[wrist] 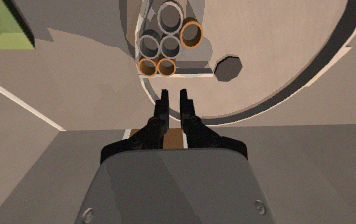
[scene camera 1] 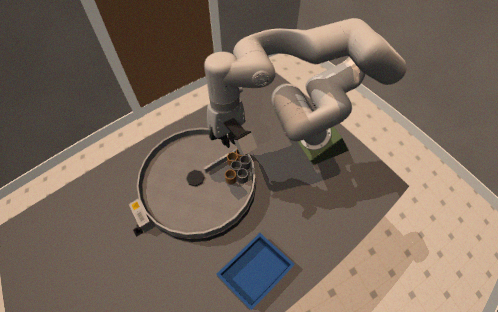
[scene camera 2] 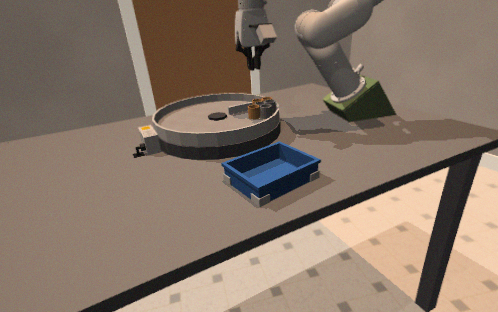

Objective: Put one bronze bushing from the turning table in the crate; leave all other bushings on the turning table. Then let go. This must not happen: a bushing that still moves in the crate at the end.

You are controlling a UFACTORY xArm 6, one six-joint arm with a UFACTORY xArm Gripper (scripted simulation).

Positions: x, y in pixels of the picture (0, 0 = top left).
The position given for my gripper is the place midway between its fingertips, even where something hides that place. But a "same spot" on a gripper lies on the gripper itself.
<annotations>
my gripper: wrist; scene camera 1 229, 142; scene camera 2
same spot on my gripper: [wrist: 146, 138] = [scene camera 2: 261, 48]
</annotations>
